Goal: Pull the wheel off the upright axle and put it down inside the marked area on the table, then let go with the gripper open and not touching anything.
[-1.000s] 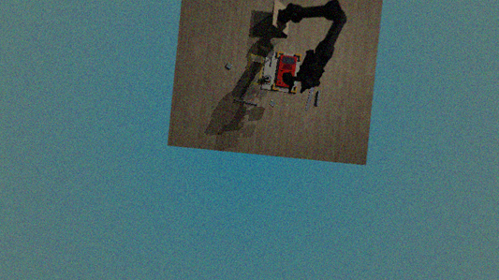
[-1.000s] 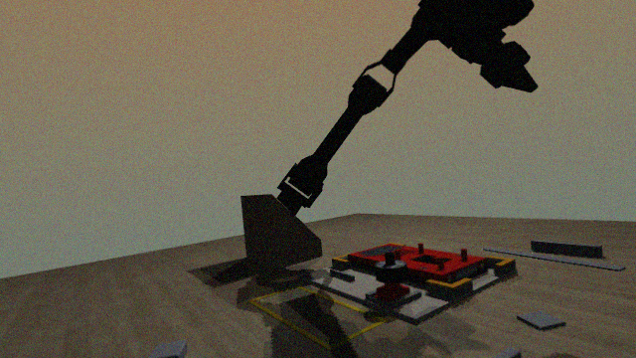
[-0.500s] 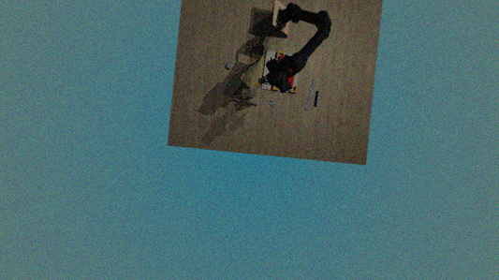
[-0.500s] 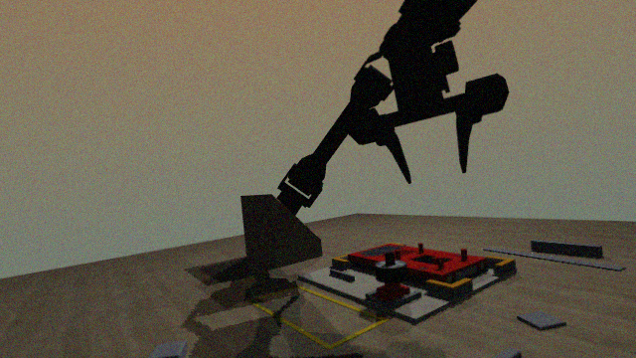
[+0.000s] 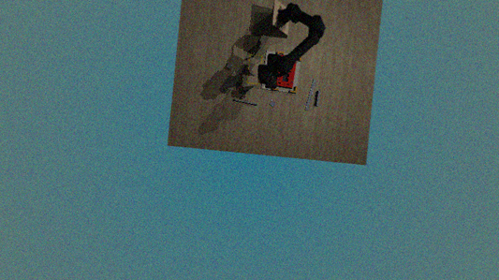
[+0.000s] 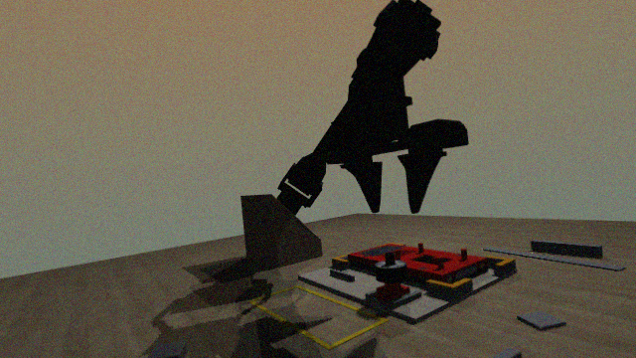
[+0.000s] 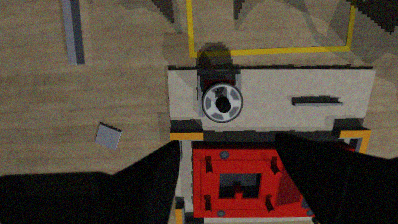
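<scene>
The wheel is 10 mm behind my gripper tip, 10 mm to the right of it and 70 mm below it. Round my gripper tip: long grey strip 80 mm ahead, 280 mm to the left, 110 mm below; small grey tile 140 mm ahead, 30 mm to the left, 110 mm below.
</scene>
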